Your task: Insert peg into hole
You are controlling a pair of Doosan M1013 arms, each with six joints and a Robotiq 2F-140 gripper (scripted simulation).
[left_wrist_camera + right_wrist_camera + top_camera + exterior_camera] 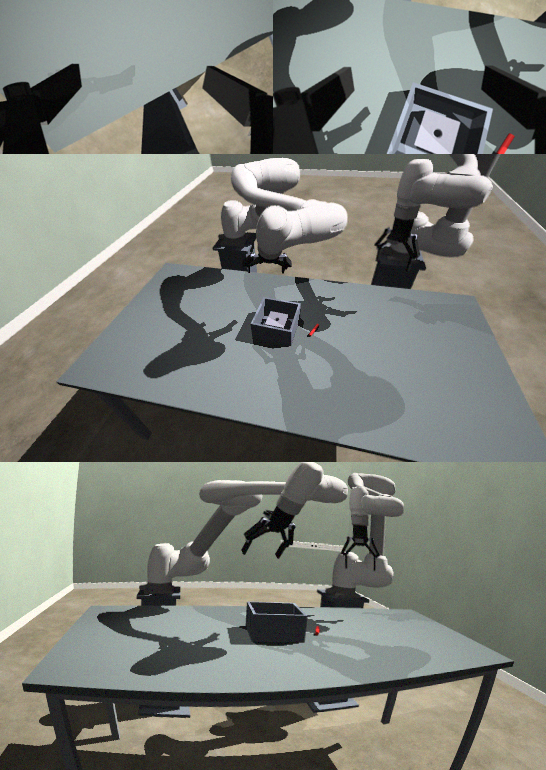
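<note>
Now: the red peg 50 mm ahead of my right hand, 240 mm to the left of it and 290 mm below it. Round my right hand: pale plate 60 mm ahead, 50 mm to the left, 250 mm below; dark box 60 mm ahead, 50 mm to the left, 270 mm below.
</note>
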